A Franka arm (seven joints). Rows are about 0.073 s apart.
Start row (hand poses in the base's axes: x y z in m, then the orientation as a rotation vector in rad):
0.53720 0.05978 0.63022 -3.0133 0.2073 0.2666
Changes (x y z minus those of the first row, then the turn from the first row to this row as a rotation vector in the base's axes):
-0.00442 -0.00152 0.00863 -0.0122 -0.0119 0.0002
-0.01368 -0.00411 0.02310 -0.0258 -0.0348 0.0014
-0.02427 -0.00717 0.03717 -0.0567 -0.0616 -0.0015
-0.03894 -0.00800 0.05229 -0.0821 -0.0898 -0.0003
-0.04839 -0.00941 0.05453 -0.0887 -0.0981 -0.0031
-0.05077 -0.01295 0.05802 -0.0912 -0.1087 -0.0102
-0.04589 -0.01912 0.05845 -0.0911 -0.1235 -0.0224
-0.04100 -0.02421 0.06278 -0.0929 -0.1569 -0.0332
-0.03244 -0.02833 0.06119 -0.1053 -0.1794 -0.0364
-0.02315 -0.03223 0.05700 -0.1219 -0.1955 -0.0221
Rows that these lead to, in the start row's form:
0.53278 0.05826 0.63885 -3.0262 0.2083 0.2483
0.52352 0.05567 0.65332 -3.0411 0.2072 0.2131
0.51293 0.05261 0.66739 -3.0720 0.2152 0.1703
0.49826 0.05178 0.68251 -3.0977 0.2158 0.1252
0.48881 0.05037 0.68475 -3.1036 0.2206 0.1116
0.48643 0.04683 0.68824 -3.1046 0.2311 0.0944
0.49131 0.04066 0.68867 -3.1017 0.2483 0.0703
0.49620 0.03557 0.69300 -3.1000 0.2620 0.0175
0.50476 0.03145 0.69141 -3.1102 0.2673 -0.0191
0.51405 0.02755 0.68722 -3.1283 0.2472 -0.0450

